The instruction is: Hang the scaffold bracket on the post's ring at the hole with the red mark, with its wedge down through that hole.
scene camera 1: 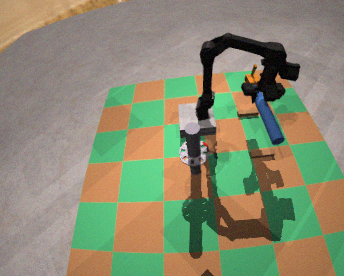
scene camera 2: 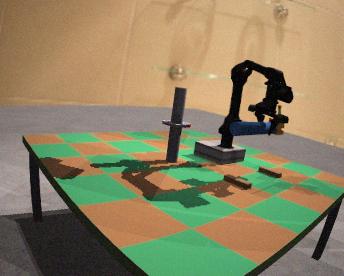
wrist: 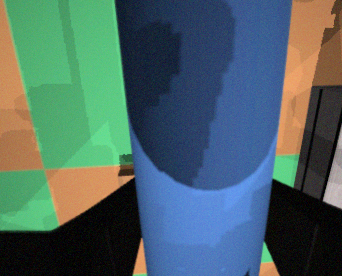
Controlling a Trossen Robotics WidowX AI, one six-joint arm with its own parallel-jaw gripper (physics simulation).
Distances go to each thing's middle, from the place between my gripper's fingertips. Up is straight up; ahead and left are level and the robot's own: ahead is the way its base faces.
My hand is 4 cm short of the scaffold bracket (scene camera 1: 271, 125), 1 cm to the left of it and 6 cm below it. The rest, counted from my hand: grey post (scene camera 2: 180, 93): 15 cm ahead, 35 cm to the right, 3 cm below.
